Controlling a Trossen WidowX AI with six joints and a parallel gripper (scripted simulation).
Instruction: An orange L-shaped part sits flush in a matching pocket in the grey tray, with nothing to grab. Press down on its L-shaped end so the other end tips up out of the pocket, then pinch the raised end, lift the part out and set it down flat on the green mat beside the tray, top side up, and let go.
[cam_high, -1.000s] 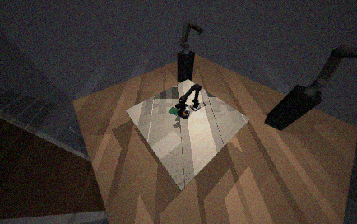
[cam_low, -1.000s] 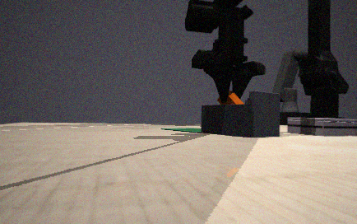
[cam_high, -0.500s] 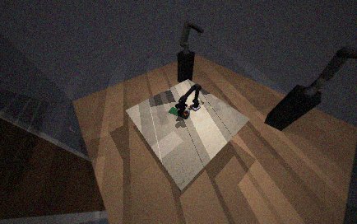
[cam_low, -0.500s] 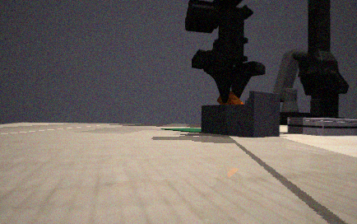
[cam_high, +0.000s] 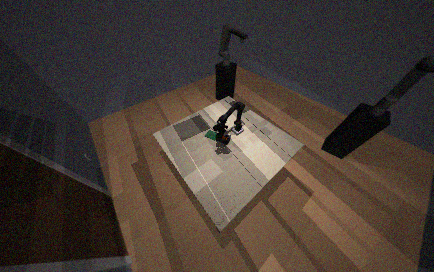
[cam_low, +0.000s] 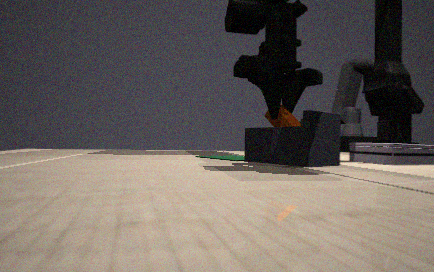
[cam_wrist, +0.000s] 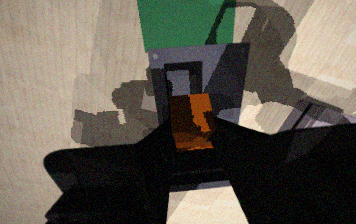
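Now: the green mat 10 mm ahead of my gripper tip, 140 mm to the right of it and 90 mm below it. Also, from my gripper tip: orange L-shaped part (20 mm behind, 30 mm to the left, 30 mm below).
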